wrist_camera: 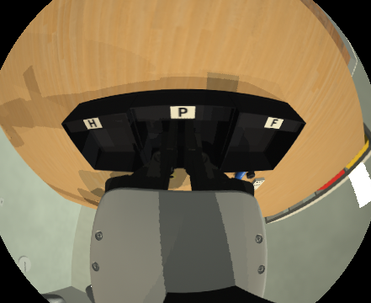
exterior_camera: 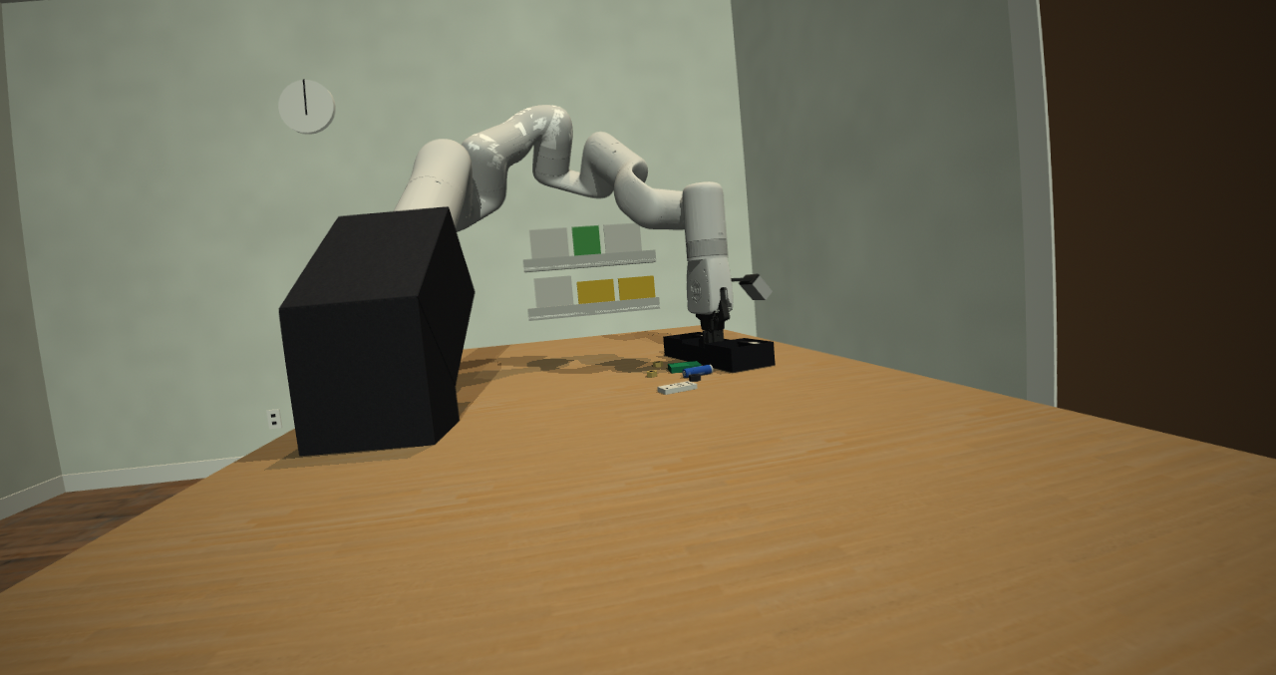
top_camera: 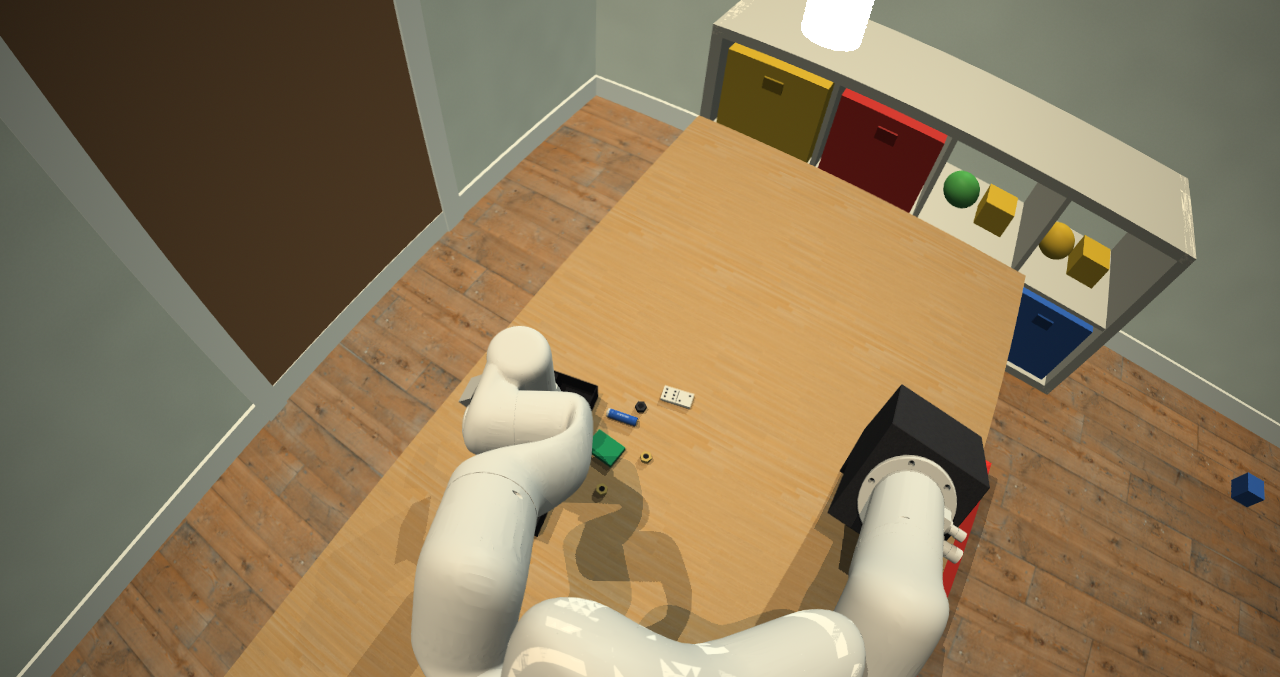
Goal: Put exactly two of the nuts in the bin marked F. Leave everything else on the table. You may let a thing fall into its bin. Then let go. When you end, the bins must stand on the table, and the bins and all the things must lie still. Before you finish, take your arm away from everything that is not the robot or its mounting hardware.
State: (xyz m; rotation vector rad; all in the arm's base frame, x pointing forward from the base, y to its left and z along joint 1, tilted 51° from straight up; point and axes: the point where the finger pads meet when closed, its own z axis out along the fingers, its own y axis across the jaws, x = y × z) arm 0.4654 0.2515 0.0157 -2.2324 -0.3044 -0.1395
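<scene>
My hand is 2 cm above the black bin marked F. The rest, counted from my hand: black nut: 7 cm behind, 16 cm to the right, 3 cm below; blue cylinder: 6 cm behind, 13 cm to the right, 3 cm below; green block: 7 cm behind, 7 cm to the right, 3 cm below.
</scene>
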